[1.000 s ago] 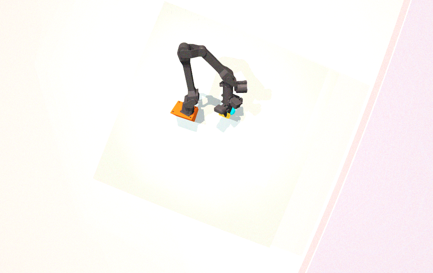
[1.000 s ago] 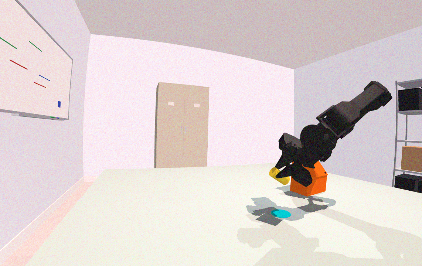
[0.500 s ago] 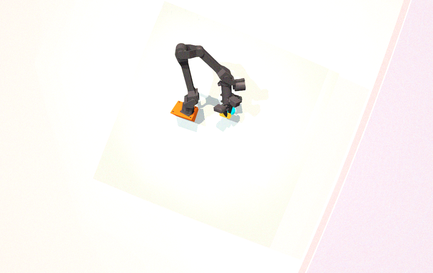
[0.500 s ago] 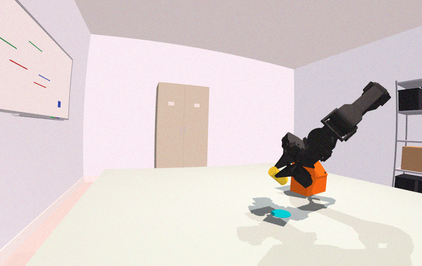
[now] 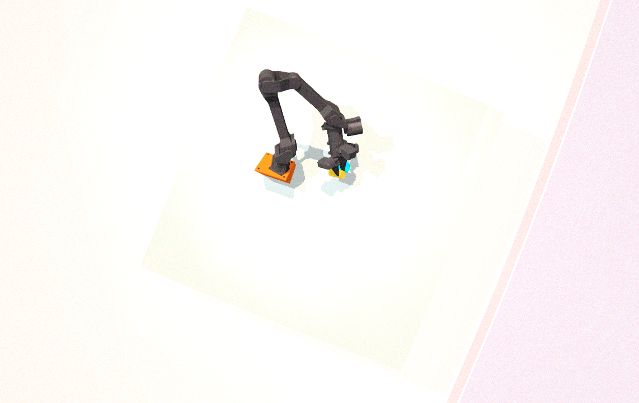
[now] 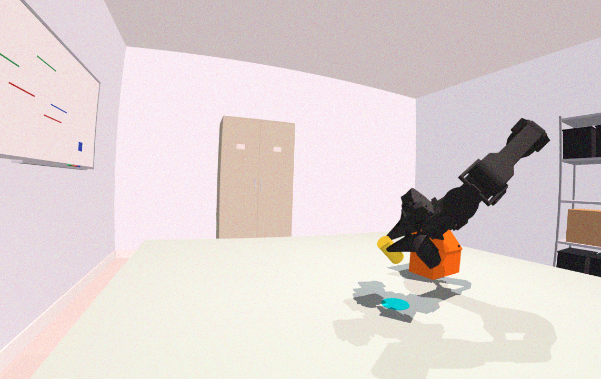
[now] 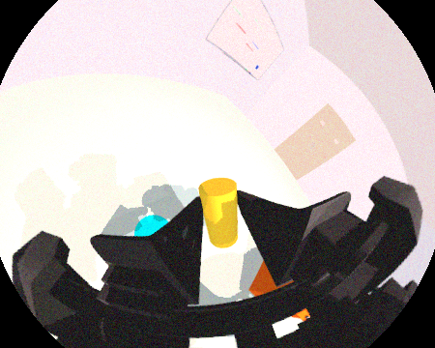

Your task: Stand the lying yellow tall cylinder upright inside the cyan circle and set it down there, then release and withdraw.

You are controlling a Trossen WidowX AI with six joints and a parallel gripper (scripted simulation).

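The cyan circle is 120 mm below my gripper tip and 50 mm to the left of it. From my gripper tip the other things lie so: yellow cylinder: 20 mm behind, 10 mm below.
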